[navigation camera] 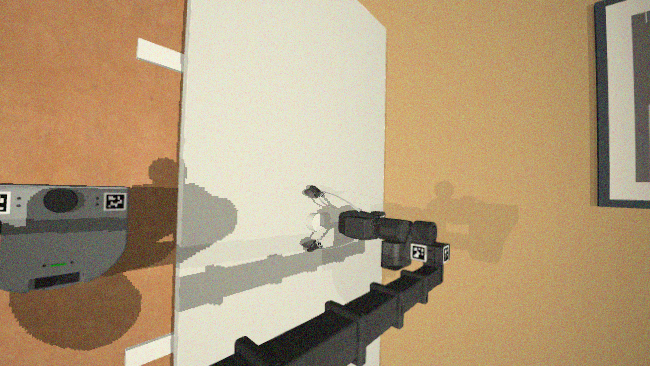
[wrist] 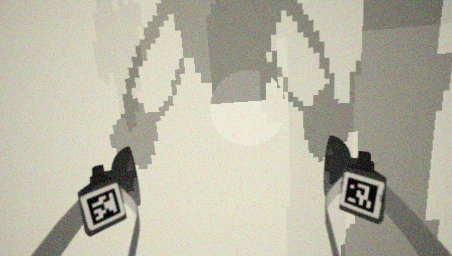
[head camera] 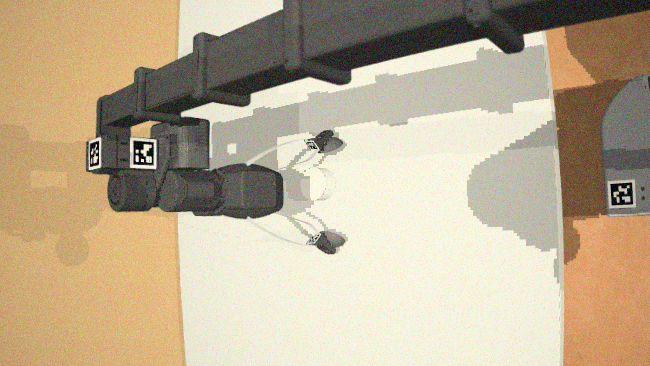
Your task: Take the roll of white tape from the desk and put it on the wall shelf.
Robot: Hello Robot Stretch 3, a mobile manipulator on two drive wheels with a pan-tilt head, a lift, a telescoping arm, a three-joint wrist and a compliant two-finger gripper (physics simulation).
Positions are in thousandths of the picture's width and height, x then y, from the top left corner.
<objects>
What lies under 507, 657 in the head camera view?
The gripper.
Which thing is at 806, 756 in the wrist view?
The gripper.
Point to a white desk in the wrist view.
191, 338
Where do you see a white desk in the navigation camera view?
At 419, 286
</objects>
